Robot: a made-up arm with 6 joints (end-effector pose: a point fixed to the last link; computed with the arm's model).
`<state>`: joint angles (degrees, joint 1 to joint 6).
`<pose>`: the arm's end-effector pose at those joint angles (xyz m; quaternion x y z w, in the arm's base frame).
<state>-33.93 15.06 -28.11 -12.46 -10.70 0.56</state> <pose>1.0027 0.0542 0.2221 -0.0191 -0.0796 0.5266 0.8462</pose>
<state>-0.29 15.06 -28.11 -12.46 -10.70 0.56</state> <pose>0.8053 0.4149 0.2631 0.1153 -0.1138 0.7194 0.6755</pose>
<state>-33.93 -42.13 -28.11 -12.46 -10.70 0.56</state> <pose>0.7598 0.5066 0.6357 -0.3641 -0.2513 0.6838 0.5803</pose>
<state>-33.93 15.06 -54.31 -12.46 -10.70 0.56</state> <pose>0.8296 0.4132 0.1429 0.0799 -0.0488 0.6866 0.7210</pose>
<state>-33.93 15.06 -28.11 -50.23 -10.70 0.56</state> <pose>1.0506 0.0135 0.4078 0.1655 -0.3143 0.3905 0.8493</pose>
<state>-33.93 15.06 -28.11 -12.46 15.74 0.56</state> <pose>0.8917 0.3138 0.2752 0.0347 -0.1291 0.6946 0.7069</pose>
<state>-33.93 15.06 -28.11 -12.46 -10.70 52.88</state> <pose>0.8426 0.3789 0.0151 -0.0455 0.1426 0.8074 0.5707</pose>
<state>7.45 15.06 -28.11 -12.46 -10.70 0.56</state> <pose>0.7355 0.4774 0.2855 0.1453 -0.1204 0.7555 0.6274</pose>
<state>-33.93 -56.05 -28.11 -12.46 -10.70 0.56</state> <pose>0.6313 0.6091 0.6646 -0.4375 -0.2851 0.6974 0.4907</pose>
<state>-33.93 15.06 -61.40 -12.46 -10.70 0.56</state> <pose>0.7566 0.4960 0.1330 0.1062 -0.0399 0.7241 0.6803</pose>
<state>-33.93 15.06 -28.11 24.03 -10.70 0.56</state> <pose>0.9239 -0.0203 0.0665 -0.1957 0.1556 0.6043 0.7565</pose>
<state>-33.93 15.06 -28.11 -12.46 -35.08 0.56</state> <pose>0.9941 -0.2100 0.1986 -0.0679 -0.0301 0.3466 0.9351</pose>
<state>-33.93 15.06 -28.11 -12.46 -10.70 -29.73</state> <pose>0.9366 -0.1746 0.2885 -0.0016 -0.2036 0.3099 0.9287</pose>
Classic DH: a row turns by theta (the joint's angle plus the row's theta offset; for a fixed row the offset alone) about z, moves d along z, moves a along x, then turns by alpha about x. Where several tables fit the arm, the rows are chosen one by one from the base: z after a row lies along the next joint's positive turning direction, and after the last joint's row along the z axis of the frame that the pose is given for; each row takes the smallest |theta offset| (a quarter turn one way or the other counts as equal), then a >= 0, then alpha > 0; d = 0 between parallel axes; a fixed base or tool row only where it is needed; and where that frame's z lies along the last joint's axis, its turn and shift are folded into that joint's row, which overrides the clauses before.
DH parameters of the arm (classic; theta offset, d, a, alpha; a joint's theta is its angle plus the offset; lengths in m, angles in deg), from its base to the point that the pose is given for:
base (fixed): -74.27 -0.2258 0.1863 -23.98
joint 1: 69.65 0.5758 -0.1513 -102.51
joint 2: -29.64 -0.1011 0.0137 -81.6
joint 3: -80.55 -0.1851 0.0794 99.83
joint 4: -10.22 -0.2723 -0.0249 87.54
joint 5: -6.68 -0.1988 0.174 -45.67
joint 6: -26.28 -0.6136 0.4252 28.05
tool (fixed): 32.62 0.4408 0 0

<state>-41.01 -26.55 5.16 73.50 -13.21 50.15</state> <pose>0.6867 -0.6089 0.3854 -0.4310 0.6855 0.3101 0.4982</pose>
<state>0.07 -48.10 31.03 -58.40 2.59 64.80</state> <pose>0.1799 0.2642 1.2818 -0.3984 -0.5908 0.6311 0.3066</pose>
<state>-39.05 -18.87 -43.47 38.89 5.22 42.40</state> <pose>0.6128 0.1128 -0.1784 -0.4026 0.4755 0.7611 0.1805</pose>
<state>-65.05 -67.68 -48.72 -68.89 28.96 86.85</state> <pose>0.1196 0.6251 -0.2824 0.4473 -0.1481 -0.8387 0.2732</pose>
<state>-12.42 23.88 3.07 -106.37 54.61 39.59</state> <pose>0.5041 0.0434 1.1113 -0.2258 -0.7161 0.5160 0.4123</pose>
